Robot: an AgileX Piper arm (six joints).
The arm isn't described. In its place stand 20 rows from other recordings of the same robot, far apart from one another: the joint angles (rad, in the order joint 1, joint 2, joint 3, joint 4, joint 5, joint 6), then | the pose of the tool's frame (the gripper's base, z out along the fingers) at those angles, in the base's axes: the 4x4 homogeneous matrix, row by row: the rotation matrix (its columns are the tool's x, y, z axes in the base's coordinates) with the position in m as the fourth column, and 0 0 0 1 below.
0.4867 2.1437 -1.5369 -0.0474 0.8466 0.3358 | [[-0.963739, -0.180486, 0.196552, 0.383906], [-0.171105, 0.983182, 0.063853, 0.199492], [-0.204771, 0.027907, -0.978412, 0.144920], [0, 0, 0, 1]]
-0.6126 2.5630 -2.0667 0.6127 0.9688 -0.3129 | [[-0.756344, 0.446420, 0.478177, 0.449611], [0.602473, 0.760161, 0.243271, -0.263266], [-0.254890, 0.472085, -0.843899, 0.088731], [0, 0, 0, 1]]
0.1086 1.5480 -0.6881 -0.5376 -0.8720 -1.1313 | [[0.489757, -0.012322, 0.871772, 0.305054], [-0.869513, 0.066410, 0.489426, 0.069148], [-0.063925, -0.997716, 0.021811, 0.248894], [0, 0, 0, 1]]
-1.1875 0.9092 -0.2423 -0.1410 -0.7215 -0.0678 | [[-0.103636, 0.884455, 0.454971, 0.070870], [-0.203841, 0.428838, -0.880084, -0.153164], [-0.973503, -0.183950, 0.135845, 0.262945], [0, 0, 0, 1]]
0.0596 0.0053 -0.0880 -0.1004 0.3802 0.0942 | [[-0.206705, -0.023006, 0.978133, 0.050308], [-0.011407, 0.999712, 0.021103, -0.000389], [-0.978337, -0.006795, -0.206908, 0.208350], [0, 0, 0, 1]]
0.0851 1.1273 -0.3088 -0.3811 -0.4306 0.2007 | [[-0.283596, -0.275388, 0.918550, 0.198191], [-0.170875, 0.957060, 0.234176, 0.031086], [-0.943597, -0.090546, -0.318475, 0.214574], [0, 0, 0, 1]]
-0.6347 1.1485 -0.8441 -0.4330 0.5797 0.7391 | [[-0.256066, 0.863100, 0.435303, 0.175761], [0.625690, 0.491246, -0.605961, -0.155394], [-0.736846, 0.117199, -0.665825, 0.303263], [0, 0, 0, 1]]
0.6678 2.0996 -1.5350 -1.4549 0.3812 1.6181 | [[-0.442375, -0.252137, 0.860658, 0.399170], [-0.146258, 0.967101, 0.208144, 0.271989], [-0.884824, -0.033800, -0.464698, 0.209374], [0, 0, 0, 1]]
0.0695 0.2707 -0.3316 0.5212 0.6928 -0.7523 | [[-0.316573, -0.479157, 0.818652, 0.057508], [-0.335654, 0.863787, 0.375777, 0.033013], [-0.887197, -0.155822, -0.434282, 0.254951], [0, 0, 0, 1]]
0.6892 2.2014 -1.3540 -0.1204 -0.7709 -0.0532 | [[0.102681, -0.690706, 0.715808, 0.369650], [-0.095268, 0.709475, 0.698261, 0.314457], [-0.990142, -0.139892, 0.007048, 0.172109], [0, 0, 0, 1]]
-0.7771 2.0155 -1.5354 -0.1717 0.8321 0.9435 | [[0.082145, 0.984329, 0.156042, 0.296819], [0.943384, -0.026311, -0.330657, -0.308057], [-0.321370, 0.174369, -0.930761, 0.200929], [0, 0, 0, 1]]
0.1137 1.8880 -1.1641 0.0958 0.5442 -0.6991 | [[-0.672421, -0.639065, 0.373425, 0.371254], [-0.658481, 0.746893, 0.092487, 0.046930], [-0.338014, -0.183703, -0.923038, 0.163867], [0, 0, 0, 1]]
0.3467 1.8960 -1.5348 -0.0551 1.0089 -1.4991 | [[0.288517, -0.914632, 0.283208, 0.377674], [-0.956920, -0.285517, 0.052768, 0.131942], [0.032597, -0.286231, -0.957606, 0.244436], [0, 0, 0, 1]]
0.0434 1.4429 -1.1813 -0.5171 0.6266 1.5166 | [[-0.160155, 0.673955, 0.721204, 0.318434], [0.840131, 0.476634, -0.258844, -0.012576], [-0.518200, 0.564450, -0.642546, 0.327691], [0, 0, 0, 1]]
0.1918 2.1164 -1.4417 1.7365 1.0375 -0.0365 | [[-0.773792, 0.540228, 0.330757, 0.423206], [0.366309, -0.044371, 0.929435, 0.160915], [0.516783, 0.840348, -0.163556, 0.208791], [0, 0, 0, 1]]
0.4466 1.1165 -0.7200 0.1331 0.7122 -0.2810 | [[-0.670375, -0.601132, 0.435015, 0.180571], [-0.518770, 0.798859, 0.304470, 0.095220], [-0.530542, -0.021564, -0.847384, 0.261207], [0, 0, 0, 1]]
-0.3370 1.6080 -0.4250 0.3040 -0.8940 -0.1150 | [[-0.167412, 0.551153, 0.817437, 0.247397], [0.139982, 0.834027, -0.533670, -0.109181], [-0.975899, 0.025084, -0.216778, 0.171107], [0, 0, 0, 1]]
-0.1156 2.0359 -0.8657 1.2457 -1.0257 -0.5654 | [[-0.203937, 0.898996, 0.387577, 0.331398], [0.269075, 0.432123, -0.860737, -0.112713], [-0.941280, -0.071248, -0.330023, 0.116851], [0, 0, 0, 1]]
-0.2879 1.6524 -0.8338 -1.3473 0.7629 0.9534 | [[-0.918622, 0.323839, 0.226410, 0.272596], [0.034942, 0.637323, -0.769804, -0.144674], [-0.393589, -0.699248, -0.596775, 0.195891], [0, 0, 0, 1]]
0.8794 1.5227 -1.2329 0.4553 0.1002 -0.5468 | [[-0.108793, -0.810158, 0.576028, 0.227787], [-0.277701, 0.581166, 0.764937, 0.281488], [-0.954487, -0.076744, -0.288209, 0.351785], [0, 0, 0, 1]]
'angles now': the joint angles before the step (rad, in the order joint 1, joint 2, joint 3, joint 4, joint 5, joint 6). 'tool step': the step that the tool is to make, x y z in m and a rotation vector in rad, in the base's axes. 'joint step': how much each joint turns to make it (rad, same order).
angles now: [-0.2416 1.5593 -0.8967 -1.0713 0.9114 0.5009]
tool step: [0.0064 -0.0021 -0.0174 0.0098 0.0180 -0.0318]
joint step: [0.0001 0.0631 -0.0002 -0.0155 0.0001 0.0620]
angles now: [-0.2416 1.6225 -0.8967 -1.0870 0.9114 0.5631]
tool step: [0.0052 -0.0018 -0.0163 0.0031 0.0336 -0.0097]
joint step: [0.0001 0.0581 0.0003 -0.0190 -0.0018 0.0344]
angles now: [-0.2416 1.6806 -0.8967 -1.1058 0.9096 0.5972]
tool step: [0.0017 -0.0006 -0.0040 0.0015 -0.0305 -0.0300]
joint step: [-0.0002 0.0148 -0.0001 -0.0107 -0.0042 0.0596]
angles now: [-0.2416 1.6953 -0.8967 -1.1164 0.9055 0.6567]
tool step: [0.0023 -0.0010 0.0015 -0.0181 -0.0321 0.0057]
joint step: [0.0001 -0.0001 0.0000 -0.0374 -0.0129 0.0422]
